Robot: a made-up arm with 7 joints.
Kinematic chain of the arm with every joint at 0, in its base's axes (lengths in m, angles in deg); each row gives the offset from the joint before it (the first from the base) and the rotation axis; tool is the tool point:
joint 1: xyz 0 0 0.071 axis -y
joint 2: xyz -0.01 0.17 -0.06 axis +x
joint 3: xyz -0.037 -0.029 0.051 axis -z
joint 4: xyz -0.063 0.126 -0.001 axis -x
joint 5: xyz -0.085 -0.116 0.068 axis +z
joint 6: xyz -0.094 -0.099 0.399 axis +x
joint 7: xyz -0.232 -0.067 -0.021 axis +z
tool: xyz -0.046 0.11 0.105
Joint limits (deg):
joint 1: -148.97..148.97
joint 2: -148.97..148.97
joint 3: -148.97..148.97
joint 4: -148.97..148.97
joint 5: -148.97..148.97
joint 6: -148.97..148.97
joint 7: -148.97..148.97
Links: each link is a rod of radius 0.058 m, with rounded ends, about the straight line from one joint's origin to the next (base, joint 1, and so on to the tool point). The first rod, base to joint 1, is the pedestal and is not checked.
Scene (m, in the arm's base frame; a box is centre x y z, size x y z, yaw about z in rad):
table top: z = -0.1
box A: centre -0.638 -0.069 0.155 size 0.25 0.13 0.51 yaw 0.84
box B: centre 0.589 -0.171 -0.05 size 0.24 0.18 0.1 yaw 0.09
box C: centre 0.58 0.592 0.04 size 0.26 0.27 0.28 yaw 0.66
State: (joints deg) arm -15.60 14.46 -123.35 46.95 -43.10 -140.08 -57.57
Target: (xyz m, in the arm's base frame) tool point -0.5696 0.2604 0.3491
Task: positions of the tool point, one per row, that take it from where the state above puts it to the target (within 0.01 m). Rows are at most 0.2 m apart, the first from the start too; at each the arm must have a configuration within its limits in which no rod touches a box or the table.
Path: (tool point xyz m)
1: -0.2808 -0.4028 0.2465
2: -0.3714 -0.3056 0.3190
3: -0.4053 -0.1852 0.4105
4: -0.3758 -0.0578 0.5017
5: -0.2864 0.0595 0.5730
6: -0.3895 0.1370 0.5330
7: -0.4876 0.2045 0.4565
8: -0.5696 0.2604 0.3491

